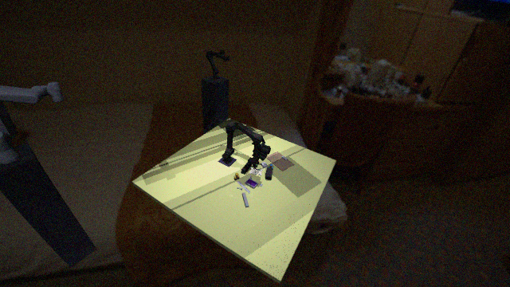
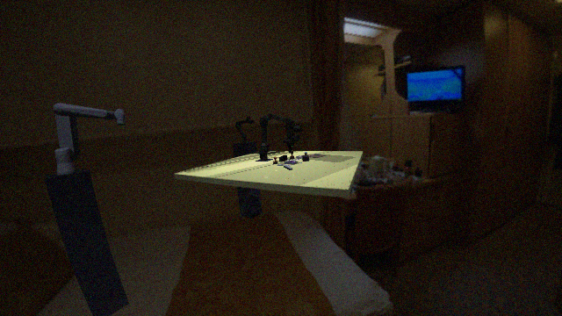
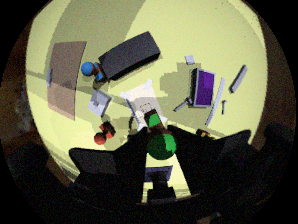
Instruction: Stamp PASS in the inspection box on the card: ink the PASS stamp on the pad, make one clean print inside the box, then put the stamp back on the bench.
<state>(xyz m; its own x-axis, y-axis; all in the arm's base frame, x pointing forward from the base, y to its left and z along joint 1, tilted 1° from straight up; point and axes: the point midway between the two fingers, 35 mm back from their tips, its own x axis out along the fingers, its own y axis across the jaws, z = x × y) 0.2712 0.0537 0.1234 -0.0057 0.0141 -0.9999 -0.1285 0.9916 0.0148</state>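
The white card is 1 cm ahead of my gripper tip, 2 cm to the left of it and 10 cm below it. Also, from my gripper tip: red-topped stamp (6 cm behind, 11 cm to the left, 7 cm below); long black block (8 cm behind, 1 cm to the right, 8 cm below); green-topped stamp (right at my gripper tip).
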